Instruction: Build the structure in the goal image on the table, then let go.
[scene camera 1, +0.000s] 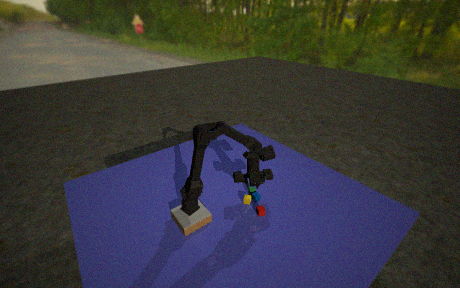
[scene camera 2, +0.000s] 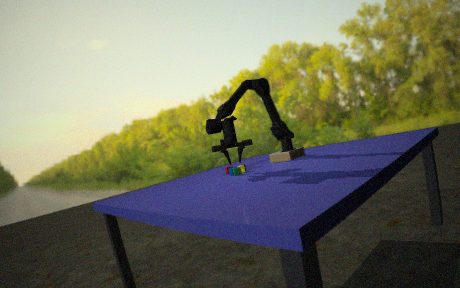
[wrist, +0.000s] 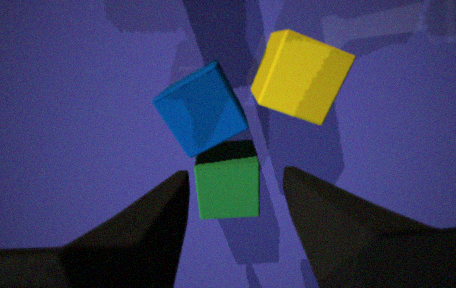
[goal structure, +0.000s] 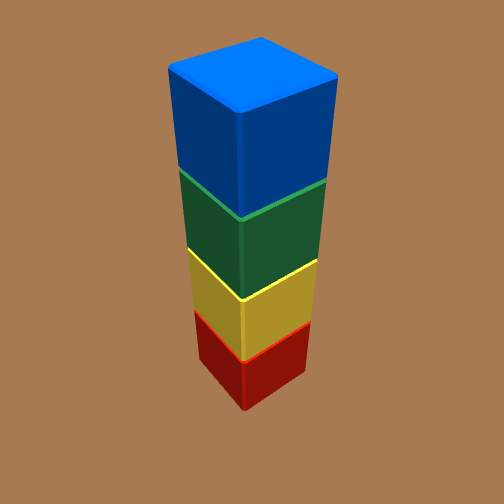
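Note:
A green cube (scene camera 1: 252, 189) (scene camera 2: 237, 171) (wrist: 229, 189) lies on the table (scene camera 1: 320, 225) (scene camera 2: 210, 210). My gripper (scene camera 1: 251, 186) (scene camera 2: 235, 163) (wrist: 236, 178) is open and empty, pointing down just above it; in the wrist view the green cube shows between the fingertips, with a gap on each side. A blue cube (scene camera 1: 256, 197) (wrist: 200, 110) is turned at an angle, one corner at or very near the green cube's edge. A yellow cube (scene camera 1: 247, 200) (scene camera 2: 243, 168) (wrist: 305, 77) lies apart from both. A red cube (scene camera 1: 261, 211) (scene camera 2: 227, 170) lies farther from the green cube.
The arm's base block (scene camera 1: 192, 220) (scene camera 2: 286, 155) stands on the table to the left of the cubes in scene camera 1. The arm arches over from it. Shadows of the arm fall across the table and the cubes.

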